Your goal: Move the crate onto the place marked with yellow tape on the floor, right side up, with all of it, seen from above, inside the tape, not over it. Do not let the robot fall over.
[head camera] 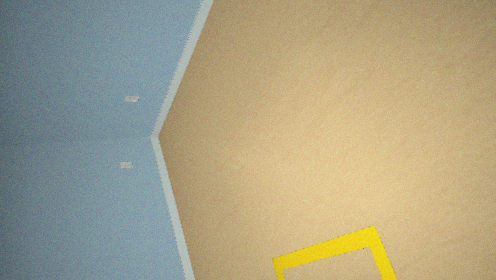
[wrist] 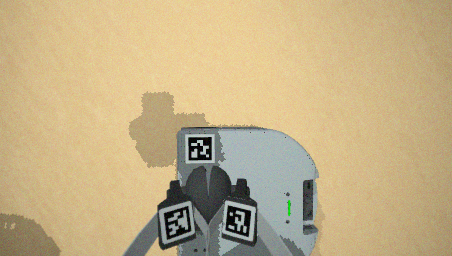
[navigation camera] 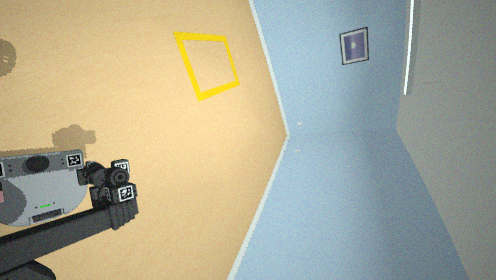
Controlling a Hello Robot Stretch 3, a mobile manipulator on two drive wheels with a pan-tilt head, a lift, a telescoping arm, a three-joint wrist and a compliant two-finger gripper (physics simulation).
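Where they show: gripper, between the fingertips: (wrist: 209,184); robot's base, origin of its link: (navigation camera: 38,162).
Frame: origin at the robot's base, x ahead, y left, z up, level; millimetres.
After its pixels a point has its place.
Observation:
The yellow tape outline (head camera: 325,250) {x 620, y -1482, z 0 mm} (navigation camera: 189,65) {x 795, y -1060, z 1 mm} lies on the floor. In the navigation camera it shows whole, as a four-sided frame at the upper middle, apart from the robot and near the blue wall's foot. In the head camera part of it shows at the bottom edge. Bare floor shows inside it. The crate does not show in the head, navigation or wrist view. My gripper (wrist: 209,184) {x -22, y -140, z 460 mm} is shut, its two dark fingertips meeting with no object between them. It is folded in over the robot's own base.
The grey base (navigation camera: 60,187) {x -122, y -63, z 160 mm} (wrist: 265,165) {x -138, y -93, z 160 mm} and dark arm (navigation camera: 60,231) {x -94, y -24, z 821 mm} are at the navigation view's lower left. Blue walls (head camera: 75,200) {x 478, y -3815, z 901 mm} (navigation camera: 325,215) {x -1195, y -2297, z 1070 mm} with pale skirting (head camera: 174,215) {x 749, y -3638, z 44 mm} meet in a corner beyond the tape. A framed picture (navigation camera: 354,46) {x 1450, y -3201, z 1669 mm} hangs there. Shadows lie beside the base.

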